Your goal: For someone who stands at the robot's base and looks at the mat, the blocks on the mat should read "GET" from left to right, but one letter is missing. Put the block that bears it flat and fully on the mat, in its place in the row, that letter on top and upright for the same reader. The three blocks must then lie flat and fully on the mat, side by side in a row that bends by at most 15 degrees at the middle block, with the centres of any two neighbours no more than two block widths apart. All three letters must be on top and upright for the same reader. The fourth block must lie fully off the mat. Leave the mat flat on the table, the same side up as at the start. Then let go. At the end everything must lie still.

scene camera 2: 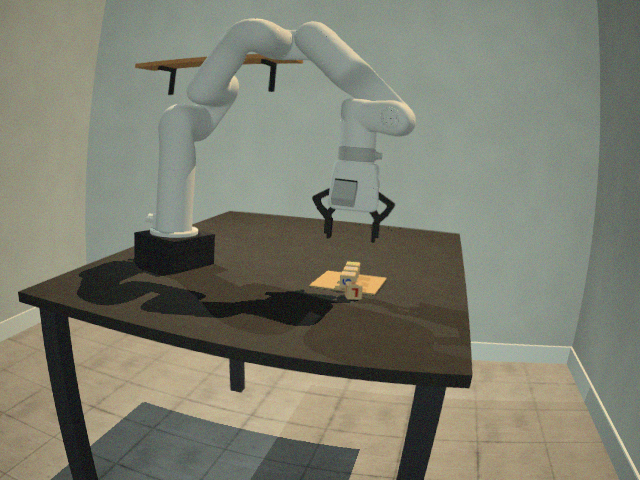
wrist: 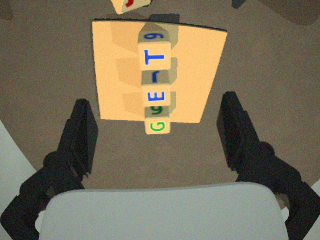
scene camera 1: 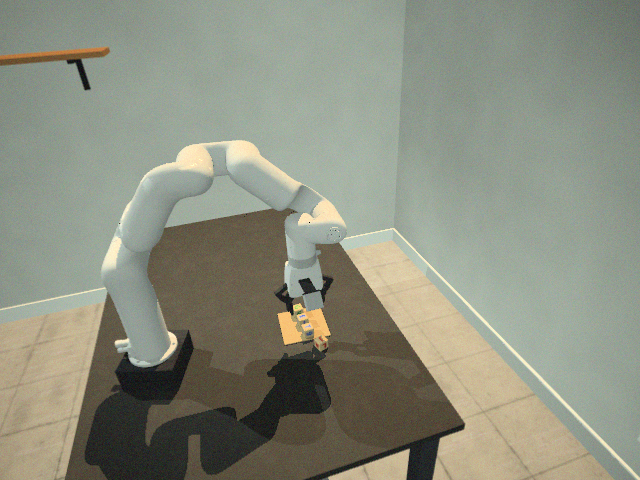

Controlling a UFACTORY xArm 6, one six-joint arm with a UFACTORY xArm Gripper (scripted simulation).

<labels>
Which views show the mat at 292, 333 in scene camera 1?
Scene camera 2, the wrist view and scene camera 1: all of them.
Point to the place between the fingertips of my gripper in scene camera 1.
306, 308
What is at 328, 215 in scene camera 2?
My gripper.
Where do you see a mat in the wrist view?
At 195, 51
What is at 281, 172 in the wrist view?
My gripper.
</labels>
